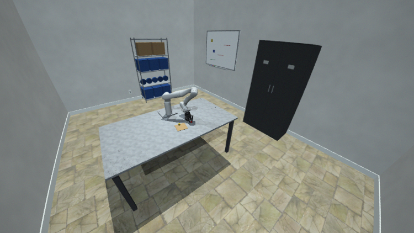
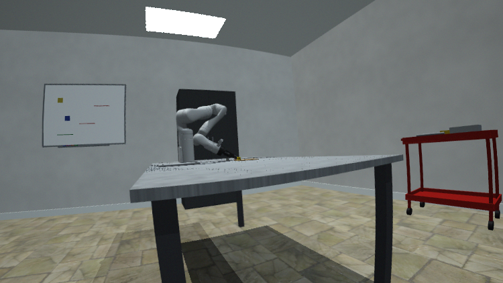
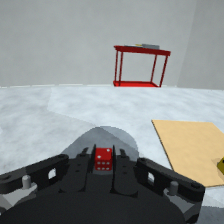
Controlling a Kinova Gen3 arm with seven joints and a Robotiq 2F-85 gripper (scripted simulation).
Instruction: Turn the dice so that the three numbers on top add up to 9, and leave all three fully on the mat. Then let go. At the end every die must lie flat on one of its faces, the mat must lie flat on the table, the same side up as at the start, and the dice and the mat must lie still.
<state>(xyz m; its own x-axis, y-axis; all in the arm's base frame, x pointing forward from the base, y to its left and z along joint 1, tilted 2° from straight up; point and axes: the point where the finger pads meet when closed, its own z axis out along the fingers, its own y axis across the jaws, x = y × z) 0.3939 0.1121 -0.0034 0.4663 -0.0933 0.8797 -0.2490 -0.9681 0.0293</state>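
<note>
Right now the red die is 1 cm below my hand and 1 cm ahead of it. Round my hand: tan mat 16 cm to the right, 2 cm below; yellow die 16 cm to the right, 5 cm behind, 1 cm below; white die 7 cm behind, 1 cm to the right, 1 cm below.
</note>
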